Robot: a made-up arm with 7 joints. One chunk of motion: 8 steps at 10 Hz.
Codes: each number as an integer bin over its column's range. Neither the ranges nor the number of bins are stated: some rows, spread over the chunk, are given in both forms.
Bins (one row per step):
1: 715 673 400 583 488 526
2: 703 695 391 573 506 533
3: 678 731 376 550 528 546
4: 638 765 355 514 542 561
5: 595 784 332 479 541 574
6: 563 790 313 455 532 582
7: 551 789 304 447 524 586
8: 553 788 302 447 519 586
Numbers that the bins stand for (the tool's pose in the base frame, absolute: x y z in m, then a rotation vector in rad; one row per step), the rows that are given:
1: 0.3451 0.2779 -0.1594 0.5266 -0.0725 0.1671
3: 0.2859 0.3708 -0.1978 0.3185 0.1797 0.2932
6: 0.1017 0.4653 -0.2987 -0.2806 0.2050 0.5203
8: 0.0857 0.4621 -0.3163 -0.3311 0.1230 0.5455
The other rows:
2: 0.3259 0.3131 -0.1738 0.4635 0.0410 0.2113
4: 0.2218 0.4252 -0.2314 0.0914 0.2680 0.3878
5: 0.1530 0.4557 -0.2683 -0.1293 0.2617 0.4698
7: 0.0825 0.4637 -0.3131 -0.3311 0.1545 0.5455

